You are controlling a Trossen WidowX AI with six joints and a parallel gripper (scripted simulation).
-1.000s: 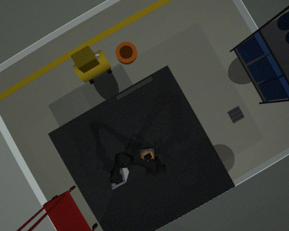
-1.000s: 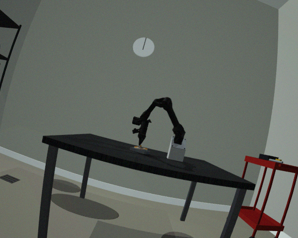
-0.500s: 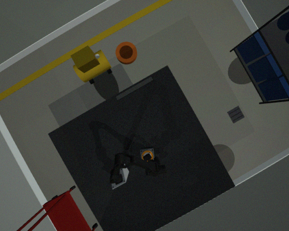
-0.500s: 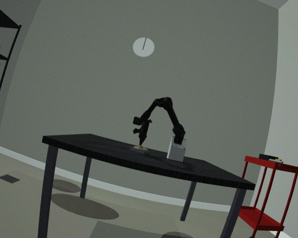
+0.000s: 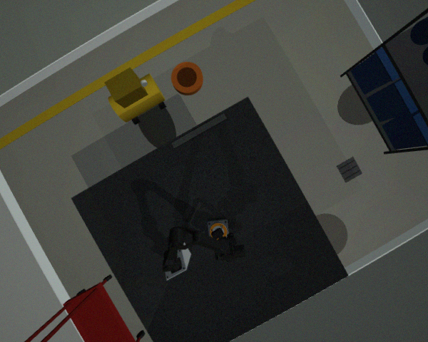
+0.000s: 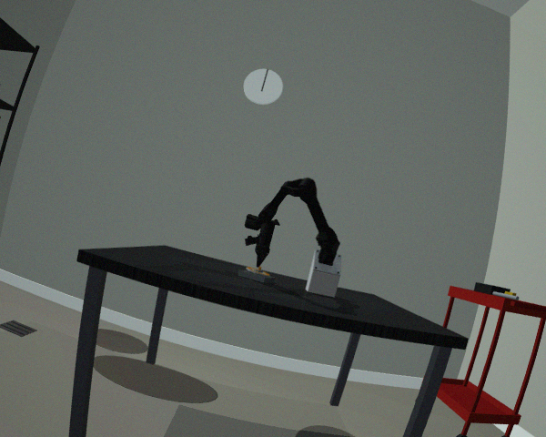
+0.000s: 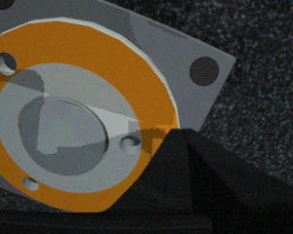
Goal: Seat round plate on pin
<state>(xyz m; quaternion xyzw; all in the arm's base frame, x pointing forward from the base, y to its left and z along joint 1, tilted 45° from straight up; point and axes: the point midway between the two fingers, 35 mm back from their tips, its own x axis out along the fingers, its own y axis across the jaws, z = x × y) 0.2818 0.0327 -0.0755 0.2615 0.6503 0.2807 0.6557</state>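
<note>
The round plate lies 3 cm to the left of my gripper tip, 1 cm below it and 1 cm behind it.
</note>
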